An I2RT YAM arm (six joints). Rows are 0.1 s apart.
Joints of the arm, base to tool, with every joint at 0 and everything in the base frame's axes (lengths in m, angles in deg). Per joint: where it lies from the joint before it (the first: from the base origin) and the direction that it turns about. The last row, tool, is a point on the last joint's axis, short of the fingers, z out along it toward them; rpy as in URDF.
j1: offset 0 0 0.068 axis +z
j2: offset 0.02 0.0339 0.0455 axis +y
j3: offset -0.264 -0.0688 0 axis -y
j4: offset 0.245 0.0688 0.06 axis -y
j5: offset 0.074 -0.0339 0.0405 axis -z
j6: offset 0.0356 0 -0.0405 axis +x
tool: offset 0 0 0 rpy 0 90 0
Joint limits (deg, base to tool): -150..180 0..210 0..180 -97..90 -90..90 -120..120
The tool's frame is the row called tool.
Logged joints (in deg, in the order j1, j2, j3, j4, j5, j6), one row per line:
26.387 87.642 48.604 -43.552 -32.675 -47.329
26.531 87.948 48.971 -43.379 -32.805 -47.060
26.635 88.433 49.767 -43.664 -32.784 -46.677
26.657 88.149 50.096 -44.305 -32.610 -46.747
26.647 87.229 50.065 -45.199 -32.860 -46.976
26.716 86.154 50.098 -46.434 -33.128 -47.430
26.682 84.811 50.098 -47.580 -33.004 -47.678
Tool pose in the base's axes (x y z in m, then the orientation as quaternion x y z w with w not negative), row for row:
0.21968 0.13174 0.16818 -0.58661 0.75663 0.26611 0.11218
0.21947 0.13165 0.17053 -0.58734 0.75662 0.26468 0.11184
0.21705 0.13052 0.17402 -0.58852 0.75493 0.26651 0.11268
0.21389 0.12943 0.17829 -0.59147 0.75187 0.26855 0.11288
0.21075 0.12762 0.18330 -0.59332 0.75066 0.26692 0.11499
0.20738 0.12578 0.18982 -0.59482 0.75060 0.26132 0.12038
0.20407 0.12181 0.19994 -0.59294 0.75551 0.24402 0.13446
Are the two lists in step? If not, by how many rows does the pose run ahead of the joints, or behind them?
The pose runs 2 rows ahead of the joints: the pose in row i belongs to the joints in row i + 2.
